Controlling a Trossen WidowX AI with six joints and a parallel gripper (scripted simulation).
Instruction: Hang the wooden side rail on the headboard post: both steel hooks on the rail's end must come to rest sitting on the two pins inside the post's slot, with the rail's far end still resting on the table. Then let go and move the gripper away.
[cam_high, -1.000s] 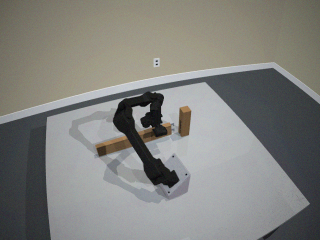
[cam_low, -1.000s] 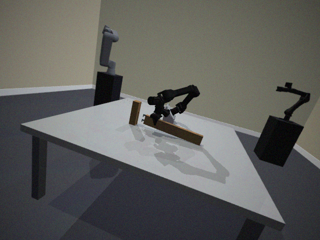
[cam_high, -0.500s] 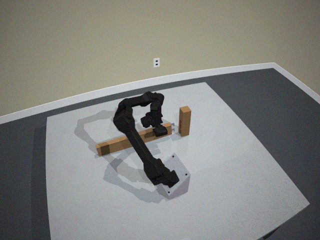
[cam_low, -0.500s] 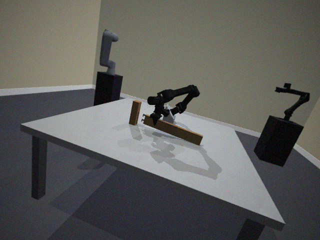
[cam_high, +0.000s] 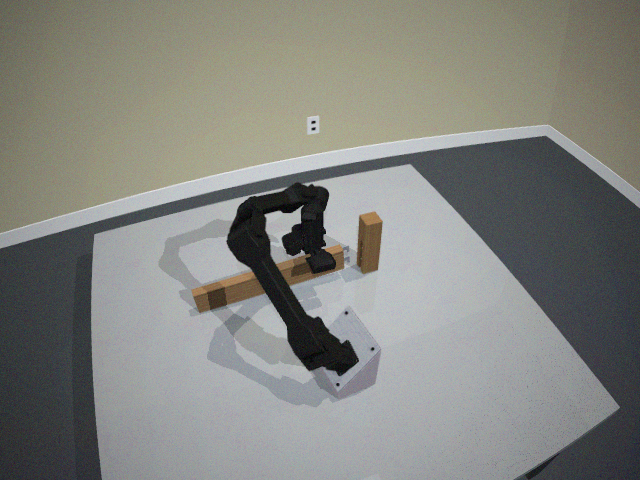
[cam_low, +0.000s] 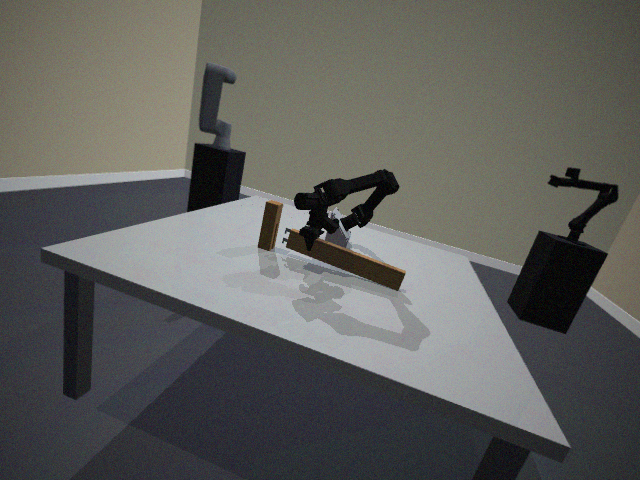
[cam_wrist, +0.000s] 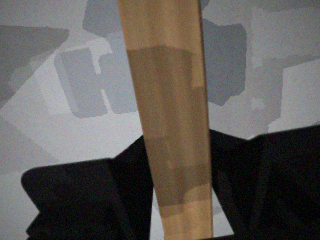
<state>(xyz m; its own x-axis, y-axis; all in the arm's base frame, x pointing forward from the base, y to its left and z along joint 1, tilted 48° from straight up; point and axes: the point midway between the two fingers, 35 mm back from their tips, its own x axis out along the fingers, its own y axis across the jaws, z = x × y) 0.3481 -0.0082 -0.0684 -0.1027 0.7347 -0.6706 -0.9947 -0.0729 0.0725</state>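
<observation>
My gripper tip is 170 mm to the left of the wooden headboard post and 40 mm below it.
</observation>
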